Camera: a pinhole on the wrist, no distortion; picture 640 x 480 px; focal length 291.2 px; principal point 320.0 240.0 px. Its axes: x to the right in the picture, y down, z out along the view. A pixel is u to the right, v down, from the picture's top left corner.
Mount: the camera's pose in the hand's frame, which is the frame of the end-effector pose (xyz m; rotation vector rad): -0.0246 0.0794 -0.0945 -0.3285 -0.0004 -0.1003
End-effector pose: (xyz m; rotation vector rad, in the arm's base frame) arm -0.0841 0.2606 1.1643 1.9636 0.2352 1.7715
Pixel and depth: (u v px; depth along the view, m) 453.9 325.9 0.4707
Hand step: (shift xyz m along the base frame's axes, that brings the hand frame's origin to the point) 0.2678 -0.2763 0.3299
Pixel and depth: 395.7 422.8 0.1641
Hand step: -0.0104 -0.1889 0.1288
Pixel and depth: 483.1 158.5 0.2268
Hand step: 0.1380 -0.0600 0.1183
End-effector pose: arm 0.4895 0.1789 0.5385 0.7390 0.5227 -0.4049
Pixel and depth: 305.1 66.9 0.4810
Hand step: 0.0648 -0.3368 0.3050
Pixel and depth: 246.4 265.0 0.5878
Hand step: 0.1801 -0.0710 0.5417
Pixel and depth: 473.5 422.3 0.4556
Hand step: 0.5197 0.0967 0.2584
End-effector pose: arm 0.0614 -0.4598 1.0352 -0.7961 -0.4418 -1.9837
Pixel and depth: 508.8 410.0 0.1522
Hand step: 0.1512 -0.1431 0.0729
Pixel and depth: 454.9 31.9 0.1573
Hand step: 0.0330 0.0206 0.0936
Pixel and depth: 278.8 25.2 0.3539
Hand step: 0.1089 0.2739 0.1705
